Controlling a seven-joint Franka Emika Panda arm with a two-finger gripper.
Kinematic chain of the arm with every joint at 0, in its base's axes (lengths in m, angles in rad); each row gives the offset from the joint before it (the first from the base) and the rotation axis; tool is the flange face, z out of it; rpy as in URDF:
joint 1: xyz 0 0 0.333 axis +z
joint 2: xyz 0 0 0 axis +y
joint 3: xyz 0 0 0.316 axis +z
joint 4: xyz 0.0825 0 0 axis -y
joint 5: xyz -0.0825 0 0.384 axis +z
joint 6: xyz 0 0 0 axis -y
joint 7: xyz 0.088 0 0 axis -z
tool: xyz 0 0 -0.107 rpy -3.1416 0 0
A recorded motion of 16 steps. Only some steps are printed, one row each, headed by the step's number.
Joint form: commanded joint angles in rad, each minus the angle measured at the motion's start. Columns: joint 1, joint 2, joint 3, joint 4, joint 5, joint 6, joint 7.
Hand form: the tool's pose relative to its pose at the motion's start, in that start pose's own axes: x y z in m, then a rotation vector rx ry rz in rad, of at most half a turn. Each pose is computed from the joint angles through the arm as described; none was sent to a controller.
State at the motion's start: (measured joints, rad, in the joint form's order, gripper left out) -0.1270 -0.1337 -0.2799 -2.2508 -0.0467 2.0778 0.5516
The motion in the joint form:
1: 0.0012 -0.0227 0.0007 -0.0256 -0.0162 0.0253 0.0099
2: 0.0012 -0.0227 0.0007 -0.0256 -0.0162 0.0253 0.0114
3: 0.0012 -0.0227 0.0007 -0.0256 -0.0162 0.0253 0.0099
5: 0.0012 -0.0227 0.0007 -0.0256 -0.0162 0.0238 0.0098
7: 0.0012 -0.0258 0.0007 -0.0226 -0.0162 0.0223 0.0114
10: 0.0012 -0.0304 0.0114 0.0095 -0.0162 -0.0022 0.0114
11: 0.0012 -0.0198 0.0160 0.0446 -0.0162 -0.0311 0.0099
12: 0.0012 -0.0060 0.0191 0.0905 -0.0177 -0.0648 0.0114
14: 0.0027 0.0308 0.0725 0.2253 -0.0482 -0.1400 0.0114
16: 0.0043 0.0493 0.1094 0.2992 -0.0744 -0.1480 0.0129
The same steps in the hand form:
1: -0.0046 0.0025 -0.0010 0.0048 0.0227 -0.0013
2: -0.0046 0.0025 -0.0010 0.0048 0.0227 0.0002
3: -0.0046 0.0025 -0.0010 0.0048 0.0227 -0.0013
5: -0.0047 0.0026 -0.0009 0.0040 0.0214 -0.0014
7: -0.0045 0.0026 -0.0036 0.0069 0.0249 0.0004
10: -0.0036 -0.0031 -0.0188 0.0120 0.0364 -0.0084
11: 0.0000 -0.0074 -0.0278 0.0063 0.0354 -0.0125
12: 0.0055 -0.0118 -0.0400 0.0004 0.0378 -0.0122
14: 0.0083 -0.0445 -0.0806 -0.0249 0.0852 -0.0699
16: 0.0073 -0.0673 -0.1069 -0.0244 0.1450 -0.1109

